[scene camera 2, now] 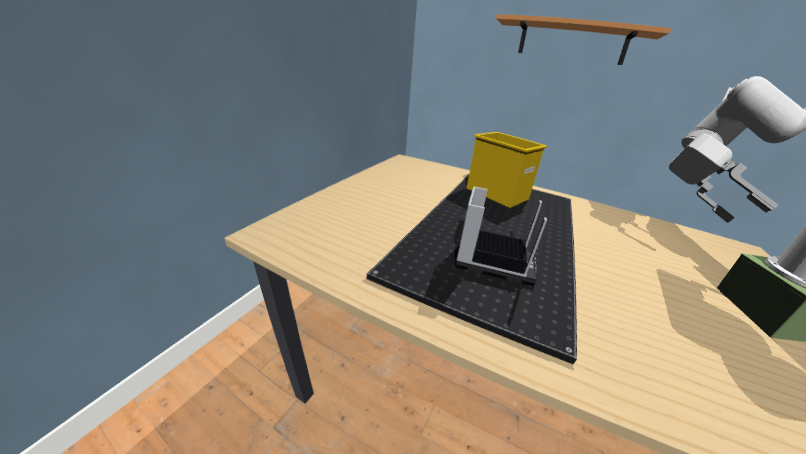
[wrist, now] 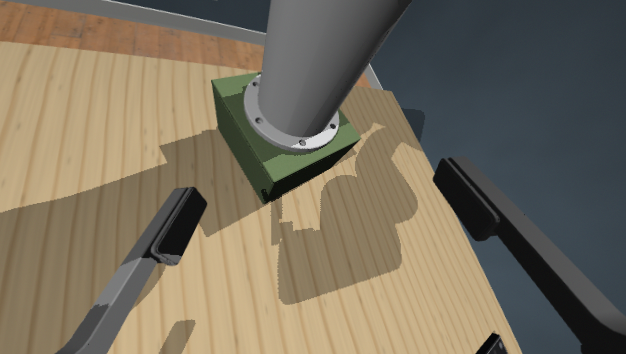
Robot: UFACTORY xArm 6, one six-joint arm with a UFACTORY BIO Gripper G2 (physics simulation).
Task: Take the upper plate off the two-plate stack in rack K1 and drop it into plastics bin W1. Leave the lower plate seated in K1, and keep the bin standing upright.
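Frame: origin at the arm's base, x up, y left, z back, level; centimetres.
Seen in the pictures: end effector, tool point: (scene camera 2: 739,208) (wrist: 314,210); arm's base, origin of the base link: (scene camera 2: 802,277) (wrist: 293,111).
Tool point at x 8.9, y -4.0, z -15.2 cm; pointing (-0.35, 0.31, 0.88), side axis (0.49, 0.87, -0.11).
Offsets run from my tool point to a thing's top centre. "spot": to the spot under its first point. Level surfaces: height alone.
The yellow bin W1 {dz -54.7, dx +0.1, dy -10.5 cm} (scene camera 2: 499,175) stands upright on the dark perforated board {dx -17.9 cm} (scene camera 2: 549,332), towards its back end. Rack K1 {dz -43.6, dx -3.8, dy +27.6 cm} (scene camera 2: 471,239) stands in front of the bin, with a wide grey post on the left and two thin rods on the right. A black plate stack {dz -44.6, dx -13.2, dy +27.9 cm} (scene camera 2: 499,250) sits low between them; the two plates cannot be told apart at this size. My gripper (scene camera 2: 743,209) (wrist: 322,200) is open and empty, high over the table, to the right of the rack and bin. Rack, plates and bin do not show in the wrist view.
The wooden table {dx -19.2 cm} (scene camera 2: 338,208) (wrist: 235,285) carries the board and the green base block (scene camera 2: 752,298) (wrist: 240,155) of my arm at the right. A wooden shelf (scene camera 2: 580,25) hangs on the back wall. A small black corner {spot: dz -26.1, dx -17.9, dy +40.3 cm} (wrist: 494,345) shows at the wrist view's bottom edge.
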